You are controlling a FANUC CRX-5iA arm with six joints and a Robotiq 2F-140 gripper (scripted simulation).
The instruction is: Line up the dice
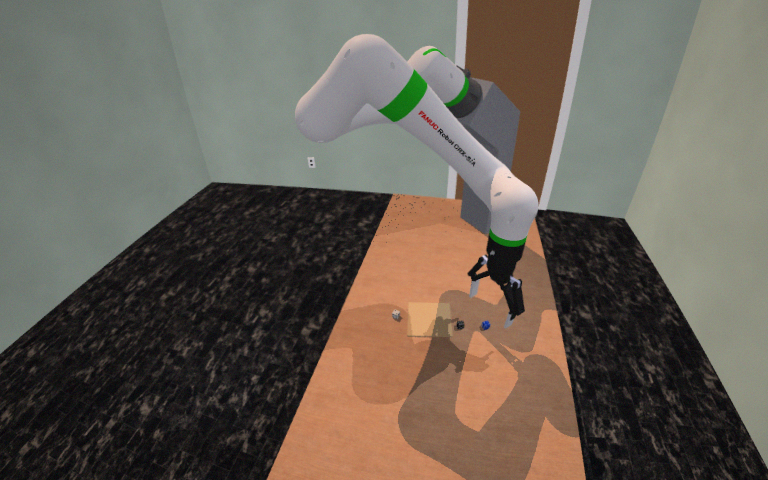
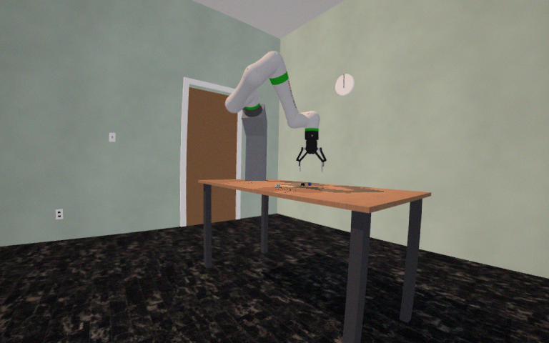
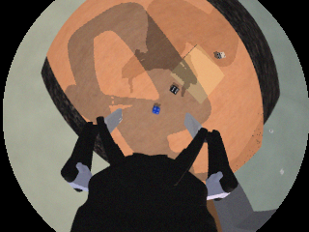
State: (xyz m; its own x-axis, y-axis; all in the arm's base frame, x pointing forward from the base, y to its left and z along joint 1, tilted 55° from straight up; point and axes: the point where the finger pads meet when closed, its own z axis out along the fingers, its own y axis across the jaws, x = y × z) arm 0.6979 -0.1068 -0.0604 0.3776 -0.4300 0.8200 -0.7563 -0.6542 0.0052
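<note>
The white die lies 270 mm to the right of my hand, 100 mm behind it and 90 mm below it. Also, from my hand: tan mat 160 mm to the right, 100 mm below, 70 mm behind; then blue die 90 mm below, 10 mm to the left, 10 mm behind; then black die 90 mm below, 70 mm to the right, 20 mm behind.
</note>
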